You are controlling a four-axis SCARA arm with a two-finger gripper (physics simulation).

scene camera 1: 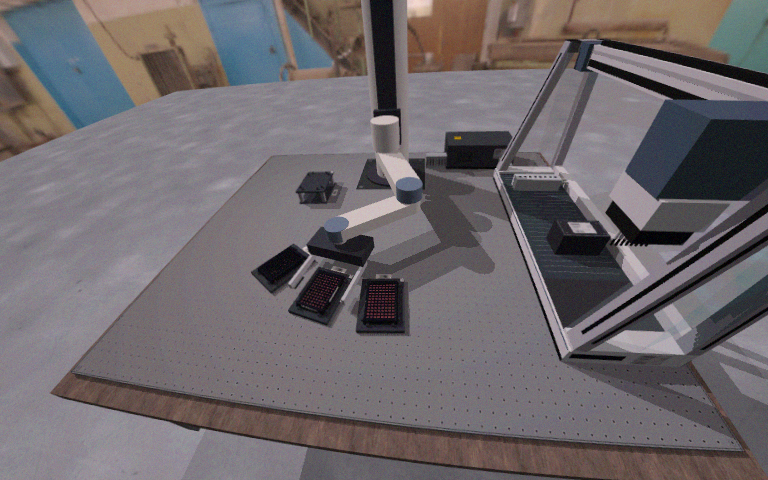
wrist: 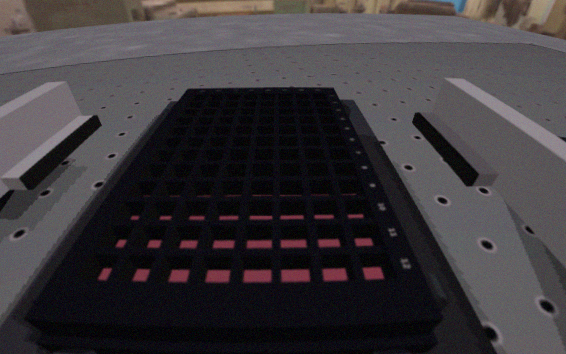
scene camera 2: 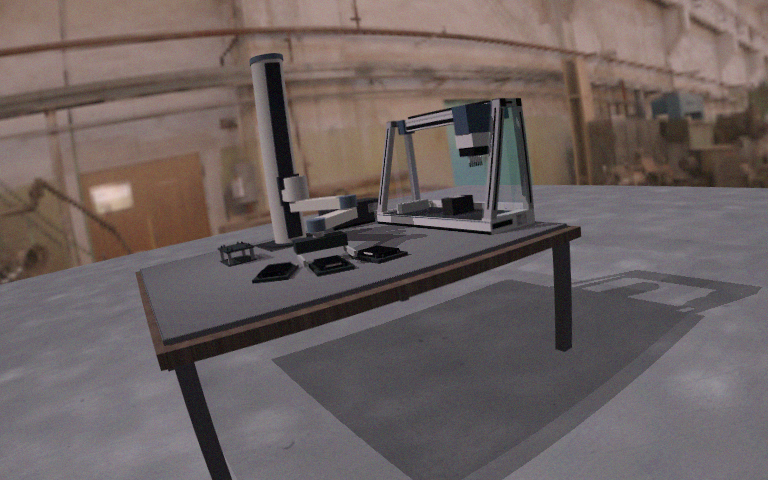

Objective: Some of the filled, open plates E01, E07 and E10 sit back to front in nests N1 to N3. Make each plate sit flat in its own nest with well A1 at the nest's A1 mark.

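Observation:
Three dark plates sit in dark nests: left, middle and right. Pink wells show in the middle and right plates; the left looks dark. My gripper is open and low over the middle nest, one finger beyond each long side of its plate, both apart from it. In the wrist view the plate's column 12 is nearest and the low numbers are far. Plate names and the nests' A1 marks are unreadable. I cannot tell if the middle plate is fully flat.
The left and right nests flank the middle one closely, near the fingers. A small dark stand is at the back left. A black box is behind the arm. A framed pipetting machine stands at the right.

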